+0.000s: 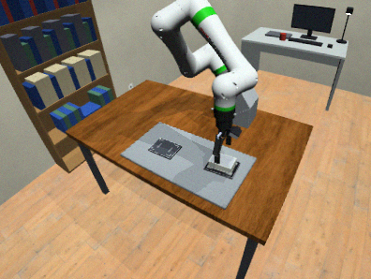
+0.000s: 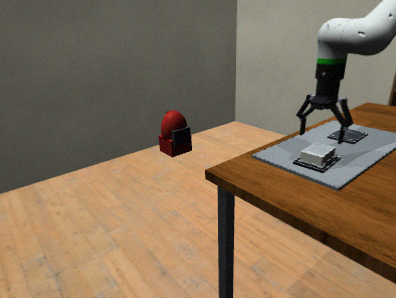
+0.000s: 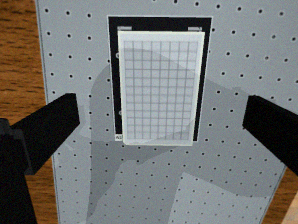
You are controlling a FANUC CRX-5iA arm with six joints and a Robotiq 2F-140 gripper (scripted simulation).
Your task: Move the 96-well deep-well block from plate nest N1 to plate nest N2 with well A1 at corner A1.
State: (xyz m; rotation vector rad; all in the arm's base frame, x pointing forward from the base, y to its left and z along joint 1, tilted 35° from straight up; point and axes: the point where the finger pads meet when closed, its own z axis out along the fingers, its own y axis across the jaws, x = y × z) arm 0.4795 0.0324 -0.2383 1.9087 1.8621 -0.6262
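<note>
The white 96-well deep-well block lies 80 mm below my hand. Also, from my hand: A1 corner mark: 50 mm behind, 430 mm to the right, 100 mm below; then plate nest N2: 10 mm ahead, 360 mm to the right, 100 mm below.
</note>
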